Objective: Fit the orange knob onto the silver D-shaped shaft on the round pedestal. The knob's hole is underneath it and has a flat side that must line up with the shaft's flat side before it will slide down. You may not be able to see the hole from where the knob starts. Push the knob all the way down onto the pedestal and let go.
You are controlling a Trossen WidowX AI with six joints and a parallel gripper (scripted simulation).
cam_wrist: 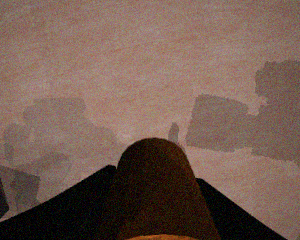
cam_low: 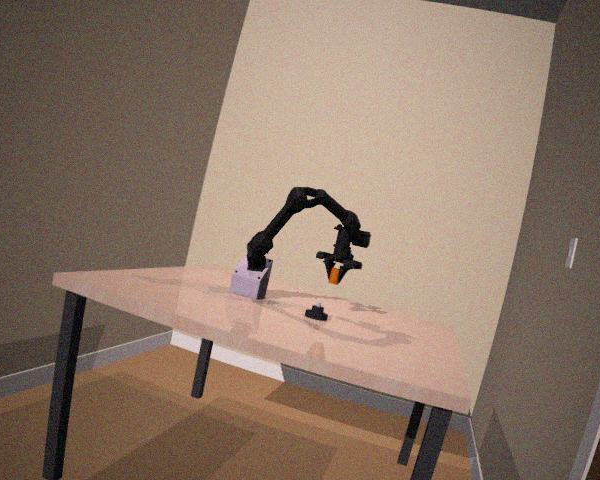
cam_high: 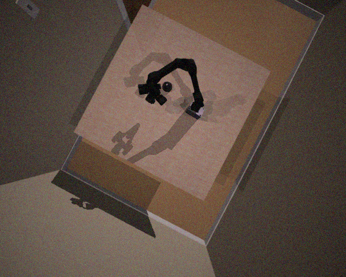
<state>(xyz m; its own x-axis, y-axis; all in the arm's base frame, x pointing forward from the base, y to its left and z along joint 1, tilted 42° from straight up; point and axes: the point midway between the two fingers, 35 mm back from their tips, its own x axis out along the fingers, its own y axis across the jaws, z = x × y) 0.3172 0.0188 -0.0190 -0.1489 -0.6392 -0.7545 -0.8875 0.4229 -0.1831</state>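
My gripper tip is 15 cm to the left of the dark round pedestal, 10 cm above it and 2 cm past it. Round my gripper tip: orange knob: 3 cm above.
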